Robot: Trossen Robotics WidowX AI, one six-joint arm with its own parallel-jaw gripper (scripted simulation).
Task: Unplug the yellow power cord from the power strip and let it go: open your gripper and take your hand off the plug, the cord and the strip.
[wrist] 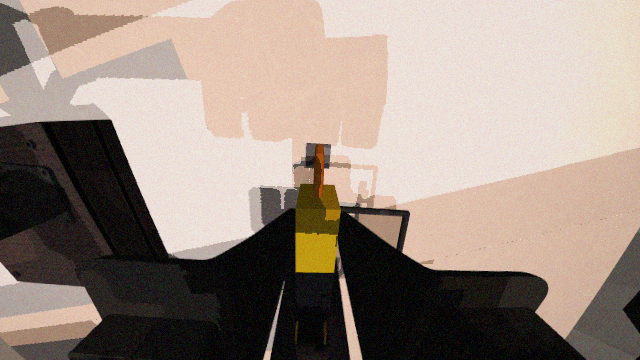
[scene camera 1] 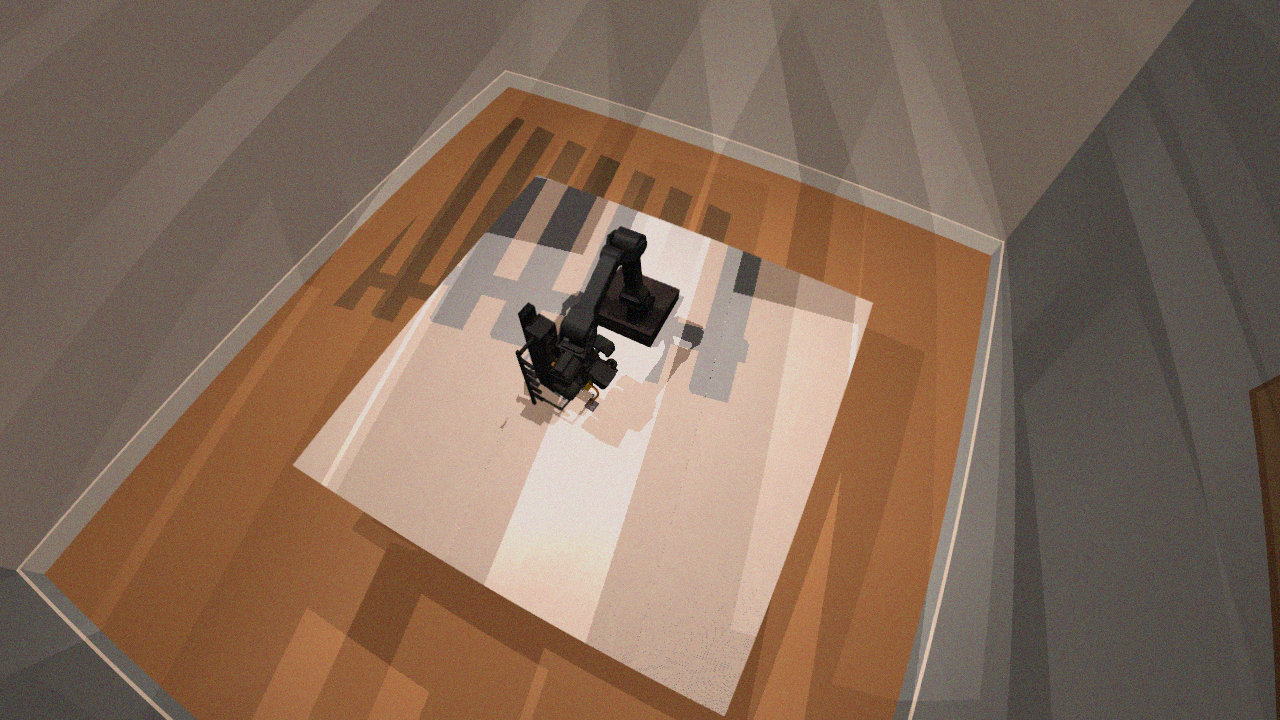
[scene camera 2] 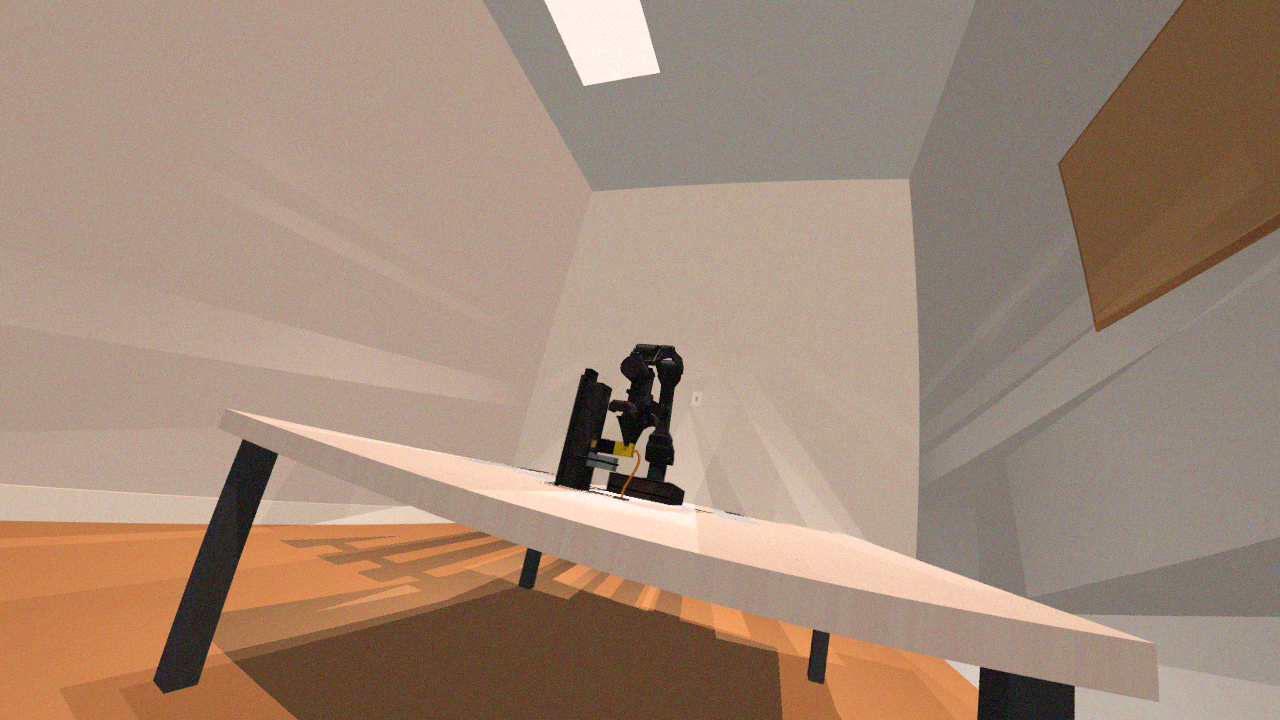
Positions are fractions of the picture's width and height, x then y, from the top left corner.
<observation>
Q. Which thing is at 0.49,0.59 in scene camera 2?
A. The gripper.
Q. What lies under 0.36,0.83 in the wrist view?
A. The gripper.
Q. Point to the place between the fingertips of the gripper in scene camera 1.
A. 0.46,0.53
</observation>
